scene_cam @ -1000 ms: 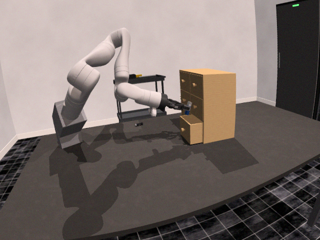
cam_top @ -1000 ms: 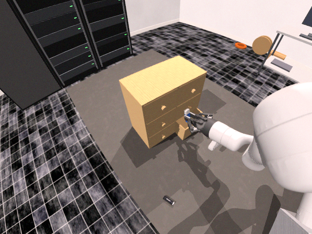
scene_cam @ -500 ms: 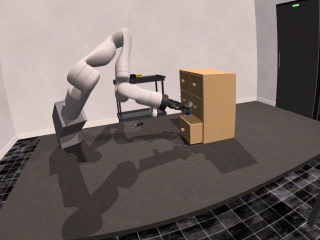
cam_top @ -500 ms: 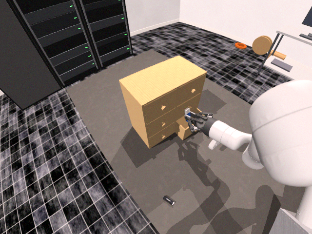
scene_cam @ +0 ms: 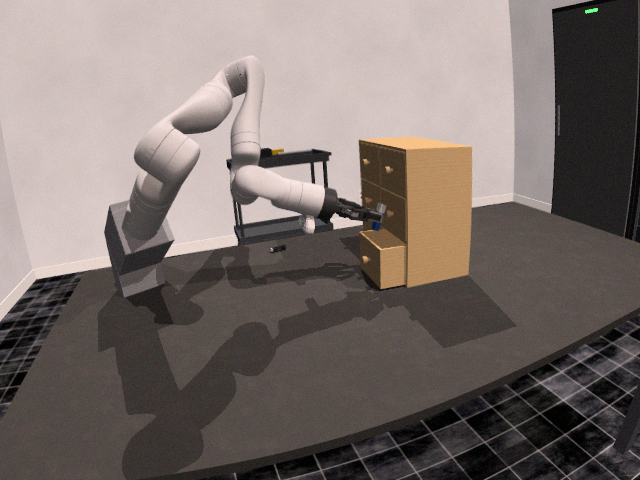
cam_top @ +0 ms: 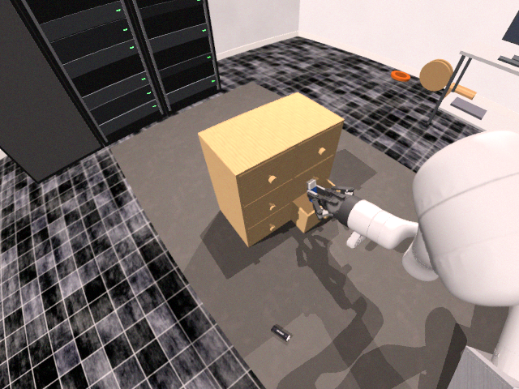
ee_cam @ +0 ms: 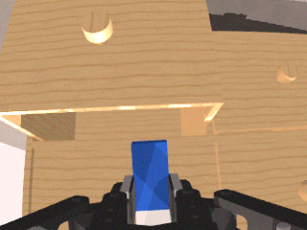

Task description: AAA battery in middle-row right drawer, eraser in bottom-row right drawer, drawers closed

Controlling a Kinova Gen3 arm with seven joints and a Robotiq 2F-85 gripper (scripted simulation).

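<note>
Now: hand 2 cm short of the white eraser. The rest, counted from my hand: green AAA battery 13 cm ahead, 3 cm to the right, 3 cm below; dark AAA battery 15 cm behind, 31 cm to the left, 15 cm below.
</note>
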